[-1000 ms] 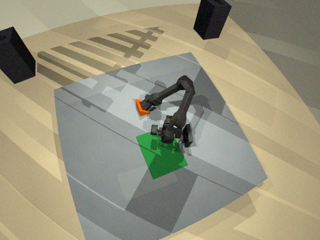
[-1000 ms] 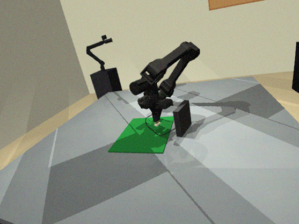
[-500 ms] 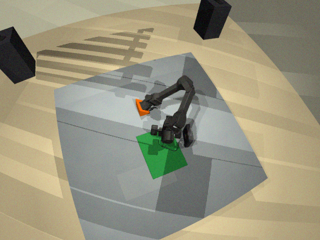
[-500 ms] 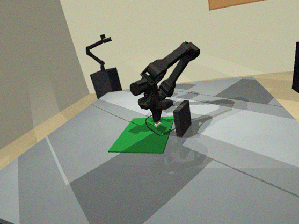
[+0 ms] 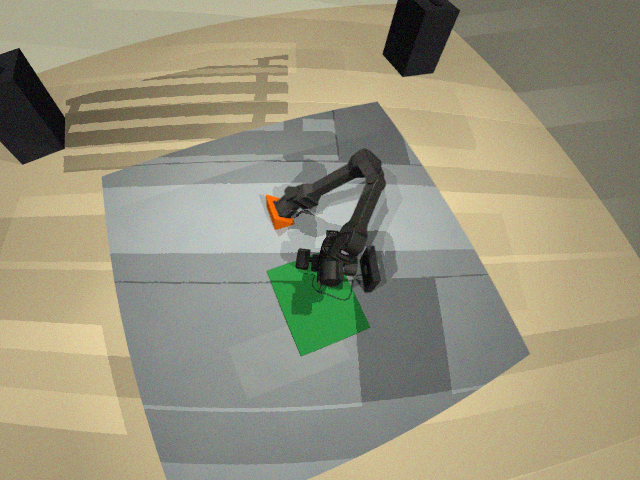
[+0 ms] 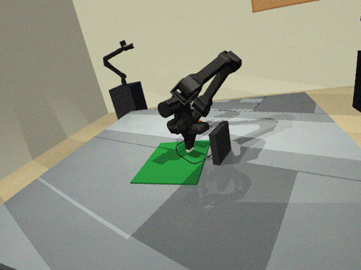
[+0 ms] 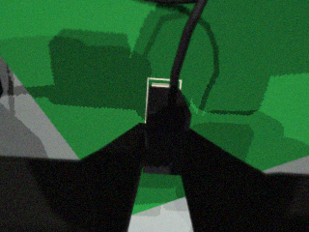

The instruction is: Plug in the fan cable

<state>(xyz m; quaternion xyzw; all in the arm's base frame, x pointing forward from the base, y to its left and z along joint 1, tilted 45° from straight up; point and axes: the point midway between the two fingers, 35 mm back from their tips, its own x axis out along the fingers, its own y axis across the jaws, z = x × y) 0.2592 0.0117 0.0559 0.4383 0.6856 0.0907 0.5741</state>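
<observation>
Now: the black plug 10 mm ahead of my gripper tip and 10 mm above it. Also, from my gripper tip: header (10 mm ahead, 30 mm below); then black fan (60 mm ahead, 120 mm to the left, 30 mm above); then green board (70 mm ahead, 50 mm to the right, 40 mm below).
</observation>
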